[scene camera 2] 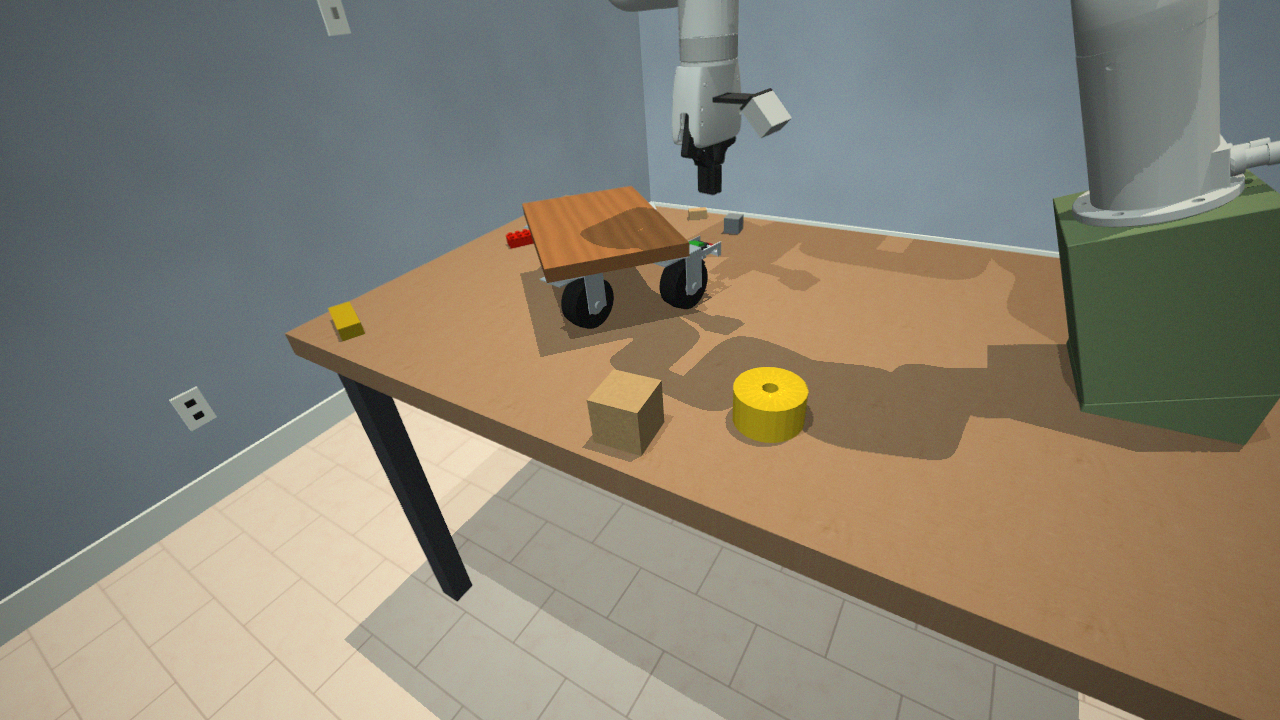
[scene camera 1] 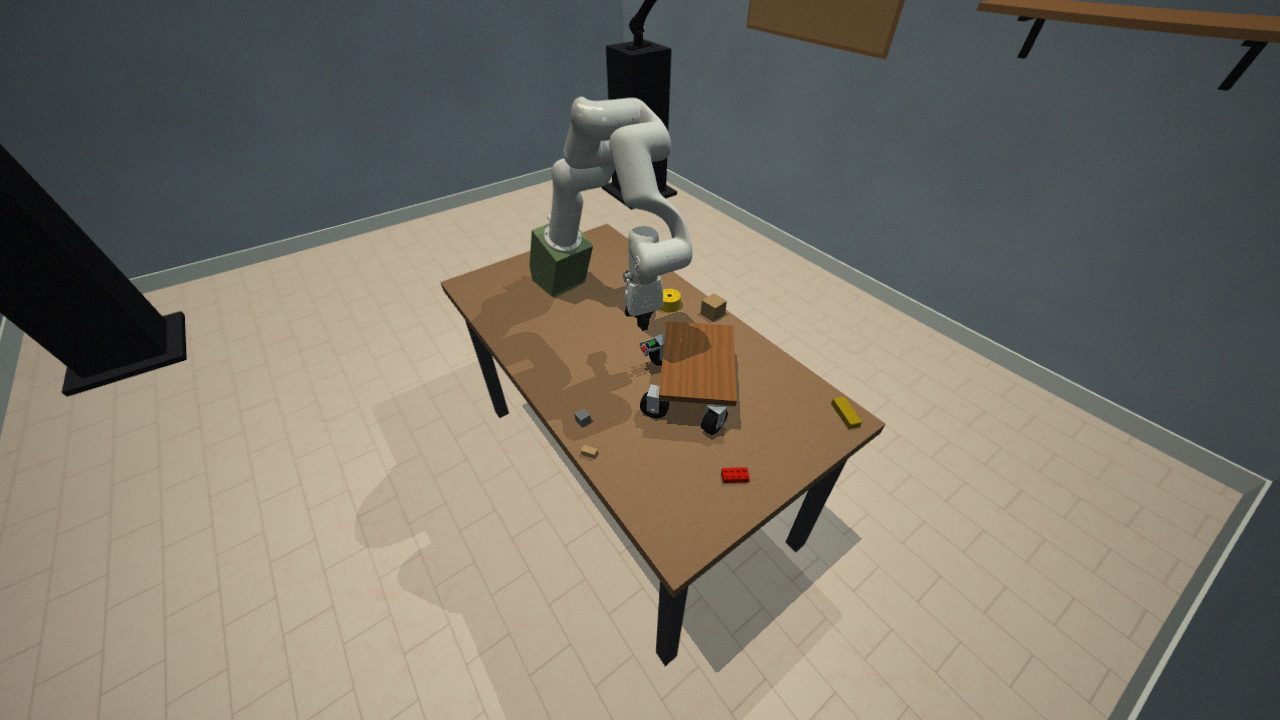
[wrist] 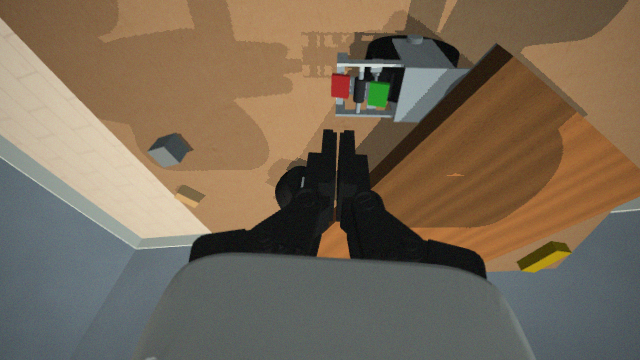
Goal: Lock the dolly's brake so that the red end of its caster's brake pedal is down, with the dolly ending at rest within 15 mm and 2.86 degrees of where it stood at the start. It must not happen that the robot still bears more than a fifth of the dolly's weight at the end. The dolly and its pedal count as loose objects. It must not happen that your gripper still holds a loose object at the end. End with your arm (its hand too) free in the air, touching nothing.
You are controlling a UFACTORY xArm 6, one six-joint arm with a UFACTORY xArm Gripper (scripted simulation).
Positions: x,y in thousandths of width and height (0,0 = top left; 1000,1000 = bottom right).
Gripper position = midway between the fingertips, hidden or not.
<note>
In view: the gripper (scene camera 2: 554,267), a grey cube (wrist: 265,418), a tan cube (scene camera 2: 489,572) and a brake pedal (wrist: 535,238).
The gripper is seen too in scene camera 1 (scene camera 1: 503,455) and in the wrist view (wrist: 527,418). The wrist view does not show the tan cube: it is out of frame.
</note>
